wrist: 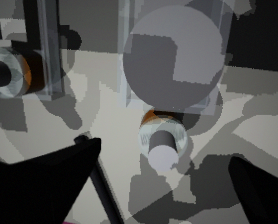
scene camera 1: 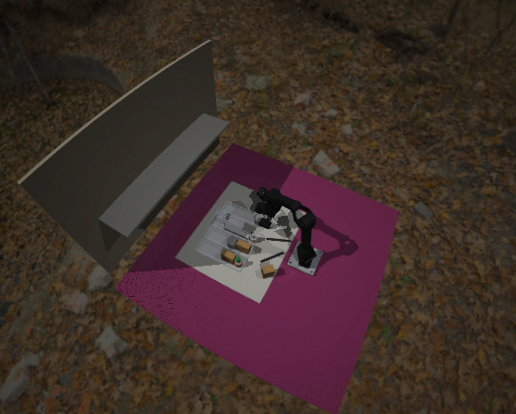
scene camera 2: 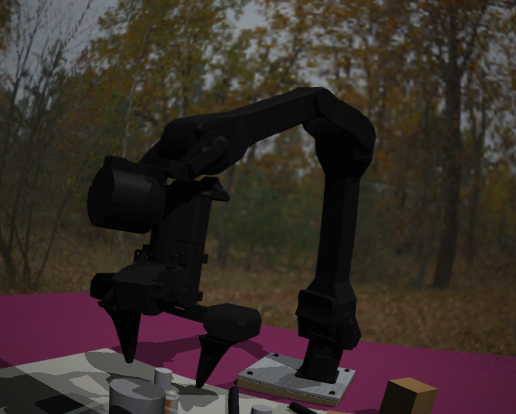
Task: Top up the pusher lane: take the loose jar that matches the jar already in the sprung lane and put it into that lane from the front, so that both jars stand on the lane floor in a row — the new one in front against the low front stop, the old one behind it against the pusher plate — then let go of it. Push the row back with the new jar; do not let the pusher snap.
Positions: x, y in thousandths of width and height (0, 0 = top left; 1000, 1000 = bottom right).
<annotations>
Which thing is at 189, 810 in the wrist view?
My gripper.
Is my gripper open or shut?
Open.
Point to a shelf board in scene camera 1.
At 243, 521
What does my gripper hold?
Nothing.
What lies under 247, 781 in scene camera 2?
My gripper.
</annotations>
